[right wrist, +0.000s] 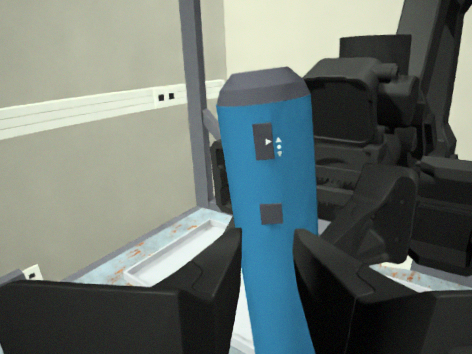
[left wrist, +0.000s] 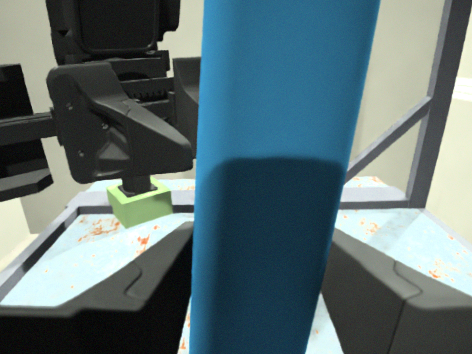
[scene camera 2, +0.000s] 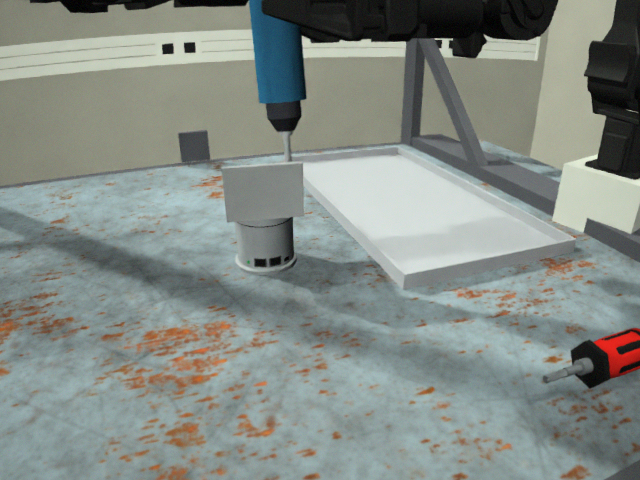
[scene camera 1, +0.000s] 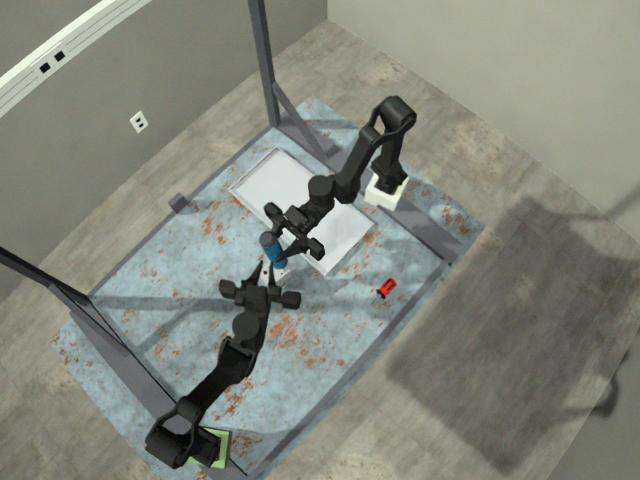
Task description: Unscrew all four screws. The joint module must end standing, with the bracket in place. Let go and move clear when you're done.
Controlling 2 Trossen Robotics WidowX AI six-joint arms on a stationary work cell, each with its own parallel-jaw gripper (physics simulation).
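Where they show: left gripper, fingertip midpoint: [right wrist: 262, 258] [left wrist: 253, 232] [scene camera 2: 256, 8] [scene camera 1: 269, 255]; right gripper, fingertip midpoint: [right wrist: 267, 239] [left wrist: 215, 151] [scene camera 1: 267, 261]; left arm's base, origin of the base link: [scene camera 2: 619, 168] [scene camera 1: 387, 183]; right arm's base, origin of the base link: [left wrist: 137, 188] [scene camera 1: 208, 447].
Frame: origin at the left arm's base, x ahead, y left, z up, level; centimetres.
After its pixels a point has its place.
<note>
The joint module [scene camera 2: 264, 241] {x 41.6, y -13.6, z -4.1 cm} stands upright on the table, the grey bracket [scene camera 2: 263, 191] {x 41.7, y -12.9, z 1.0 cm} [scene camera 1: 279, 273] {x 39.5, y -14.9, z -1.0 cm} on top. A blue powered screwdriver [scene camera 1: 271, 252] {x 40.8, y -13.9, z 20.4 cm} [scene camera 2: 279, 62] {x 39.9, y -12.5, z 11.9 cm} [left wrist: 277, 100] {x 37.3, y -14.4, z 21.3 cm} [right wrist: 272, 185] {x 41.1, y -14.5, z 20.2 cm} stands nearly upright, bit down behind the bracket's upright plate; its tip is hidden. My left gripper [left wrist: 253, 232] {x 40.5, y -15.1, z 16.2 cm} is shut on the screwdriver's body. My right gripper [scene camera 1: 266, 264] {x 42.7, y -14.3, z 18.7 cm} [right wrist: 267, 239] {x 42.7, y -14.3, z 18.7 cm} is partly open and empty, its fingertips near the screwdriver below its switch and button. Dark dots show on the bracket in scene camera 1; I cannot tell screws from holes.
A shallow white tray [scene camera 1: 273, 175] {x 10.6, y -34.6, z -7.2 cm} [scene camera 2: 465, 272] {x 26.0, y -2.3, z -7.2 cm} lies beside the module, under the left arm. A red screwdriver [scene camera 1: 387, 286] {x 27.7, y 13.4, z -4.7 cm} [scene camera 2: 622, 351] {x 28.5, y 14.0, z -5.0 cm} lies on the table away from the module. Grey frame posts [scene camera 1: 266, 67] {x -5.8, y -43.3, z 23.4 cm} stand at the table's ends. The two arms are close together over the module.
</note>
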